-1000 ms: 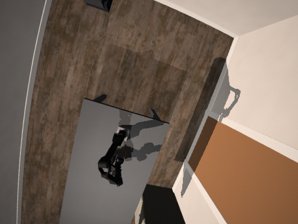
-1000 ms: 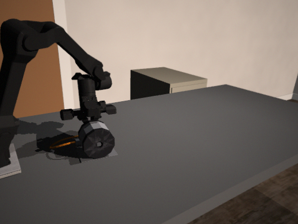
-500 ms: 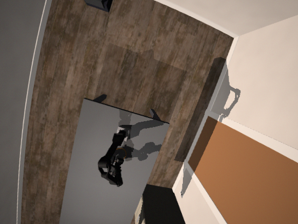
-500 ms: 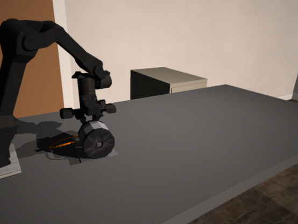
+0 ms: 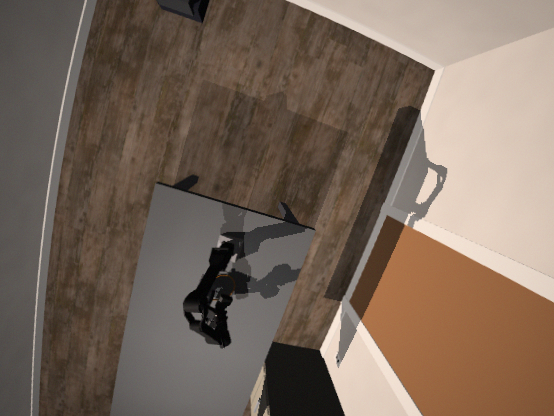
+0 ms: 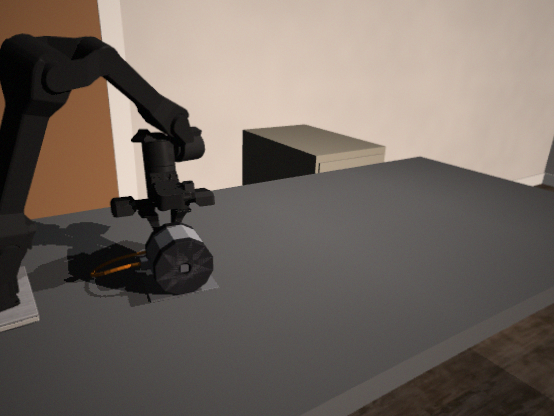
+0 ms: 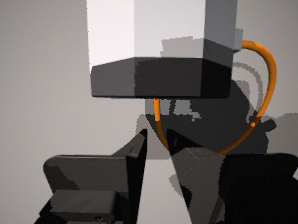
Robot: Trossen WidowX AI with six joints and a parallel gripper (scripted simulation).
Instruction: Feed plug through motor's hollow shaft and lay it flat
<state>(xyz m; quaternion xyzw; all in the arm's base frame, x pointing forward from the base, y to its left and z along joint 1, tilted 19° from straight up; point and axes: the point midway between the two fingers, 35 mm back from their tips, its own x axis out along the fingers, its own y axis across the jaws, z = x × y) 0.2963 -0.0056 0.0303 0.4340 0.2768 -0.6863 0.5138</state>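
My hand is 3 cm past the grey plug, 11 cm to the left of it and 2 cm above it. From my hand the other things lie so: thin grey plate: 3 cm behind, 8 cm to the right, 7 cm below.
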